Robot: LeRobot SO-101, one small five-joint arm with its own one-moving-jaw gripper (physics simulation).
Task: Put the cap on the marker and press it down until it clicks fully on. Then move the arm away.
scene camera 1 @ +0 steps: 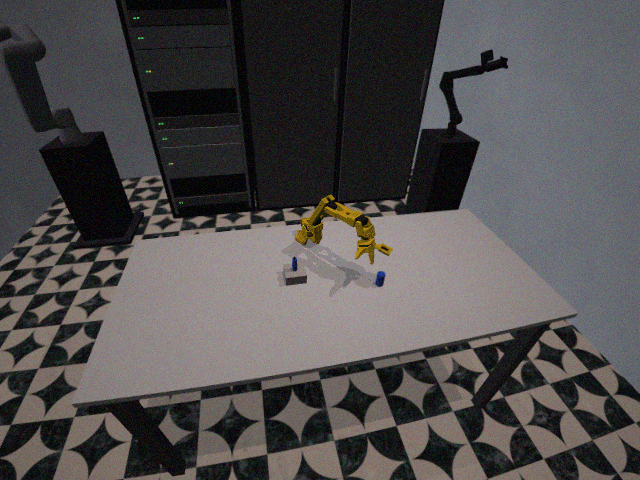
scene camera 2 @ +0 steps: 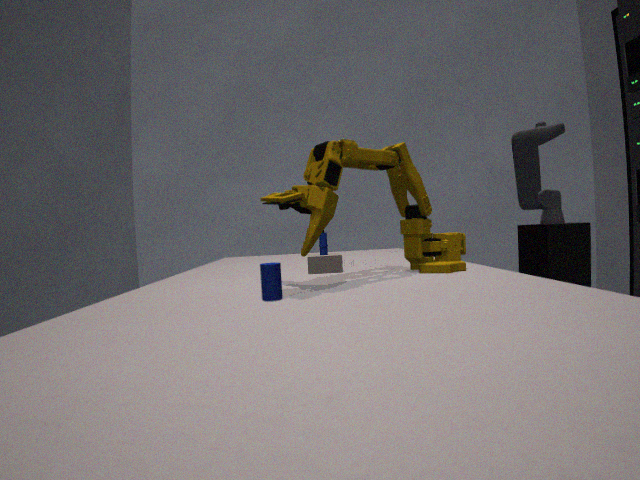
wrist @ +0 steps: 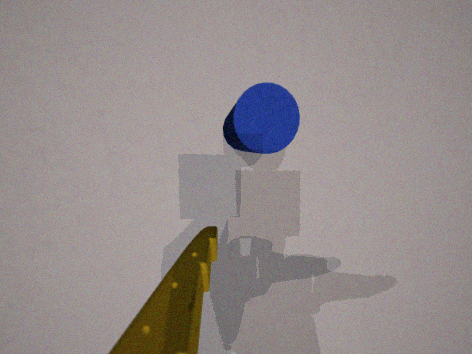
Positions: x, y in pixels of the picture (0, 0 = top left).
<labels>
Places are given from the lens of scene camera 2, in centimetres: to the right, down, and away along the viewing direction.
blue cap (scene camera 2: 271, 283): -6, 6, 47
</labels>
